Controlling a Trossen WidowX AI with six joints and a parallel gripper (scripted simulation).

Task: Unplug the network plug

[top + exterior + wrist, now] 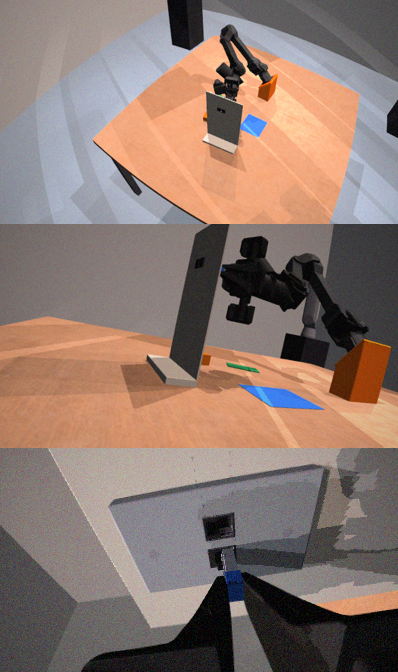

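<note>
My gripper tip is now 140 mm past the blue marked square, 90 mm to the right of it and 210 mm above it. Also, from my gripper tip: grey upright panel: 40 mm ahead, 80 mm below; small orange cube: 50 mm behind, 140 mm to the right, 200 mm below; blue network plug: 10 mm ahead.
</note>
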